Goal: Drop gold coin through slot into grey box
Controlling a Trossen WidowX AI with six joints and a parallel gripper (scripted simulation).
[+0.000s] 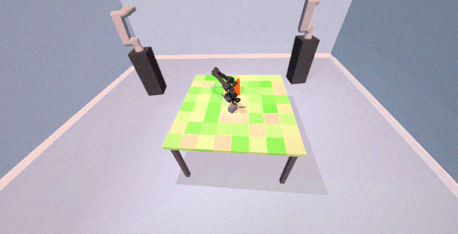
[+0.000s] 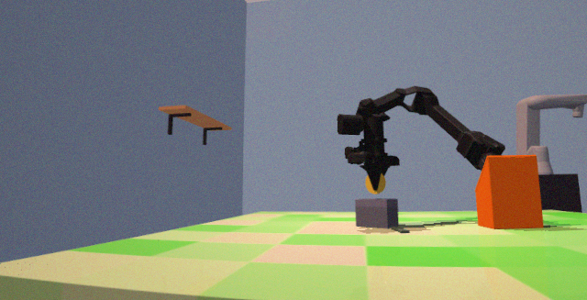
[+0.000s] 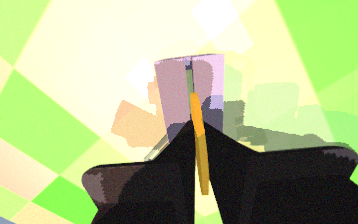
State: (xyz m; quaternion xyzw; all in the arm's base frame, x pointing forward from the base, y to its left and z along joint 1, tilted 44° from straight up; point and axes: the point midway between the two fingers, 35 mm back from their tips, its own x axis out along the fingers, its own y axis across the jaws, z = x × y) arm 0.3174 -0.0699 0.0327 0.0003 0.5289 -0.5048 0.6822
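Now: the coin 2 cm above my gripper tip.
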